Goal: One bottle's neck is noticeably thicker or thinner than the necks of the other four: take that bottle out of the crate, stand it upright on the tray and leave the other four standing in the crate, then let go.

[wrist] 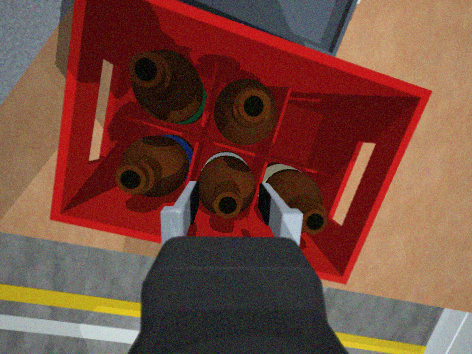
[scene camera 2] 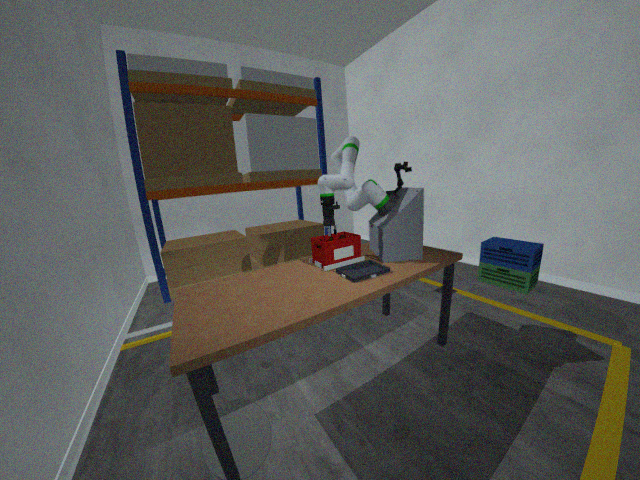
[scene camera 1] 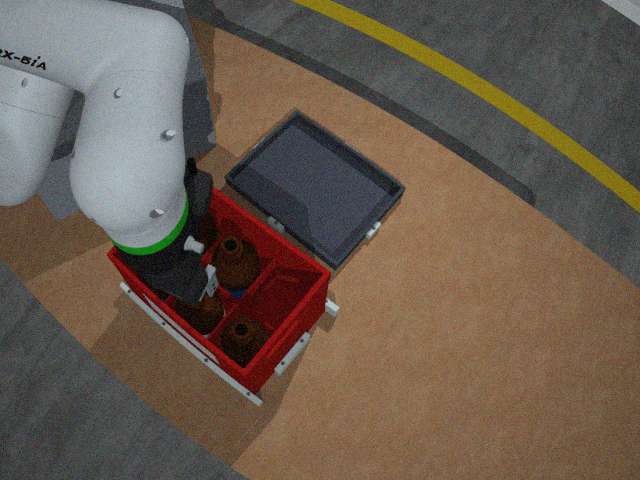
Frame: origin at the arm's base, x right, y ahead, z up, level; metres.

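Seen in the pictures: gripper, fingertip midpoint: (wrist: 229, 194) (scene camera 2: 332, 235) (scene camera 1: 194, 280); arm's base, origin of the base link: (scene camera 2: 388, 208).
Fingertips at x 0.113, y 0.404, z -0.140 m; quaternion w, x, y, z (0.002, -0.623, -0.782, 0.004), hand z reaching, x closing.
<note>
Offsets run from my fingertips to a thing's top centre. "spot": to the spot under its first point. Level surfaces: height alone.
The red crate @(dy -0.001, dx -0.033, dz -0.004 m) (scene camera 1: 297, 322) (scene camera 2: 323, 252) (wrist: 385, 82) holds five brown bottles. In the wrist view, the far row has a green-labelled bottle @(dy -0.089, dx -0.078, dz -0.016 m) (wrist: 172, 92) at left and another bottle @(dy +0.001, dx -0.076, dz -0.016 m) (wrist: 242, 117) in the middle; the far right compartment is empty. The near row has a blue-labelled bottle @(dy -0.086, dx +0.013, dz -0.016 m) (wrist: 160, 162), a white-labelled bottle @(dy +0.003, dx +0.015, dz -0.016 m) (wrist: 227, 182) and a cream-labelled bottle @(dy +0.090, dx +0.011, dz -0.016 m) (wrist: 297, 195). I cannot tell clearly which neck differs. My gripper (scene camera 2: 329, 231) (wrist: 229, 194) is open and empty above the near middle bottle, its fingers to either side of that neck in the picture. The dark tray (scene camera 1: 320, 180) (scene camera 2: 361, 269) (wrist: 312, 22) is empty.
White guide strips (scene camera 1: 191, 343) (scene camera 1: 293, 353) stand along the crate's sides. Small white blocks @(spot: dy +0.119, dx -0.284, dz -0.164 m) (scene camera 1: 373, 229) @(spot: dy +0.146, dx -0.127, dz -0.149 m) (scene camera 1: 331, 307) sit by the tray and crate. The robot's grey pedestal (scene camera 2: 400, 232) stands behind the tray on the wooden table @(dz -0.179 m) (scene camera 1: 439, 335) (scene camera 2: 258, 307). Crate walls and dividers surround the bottles.
</note>
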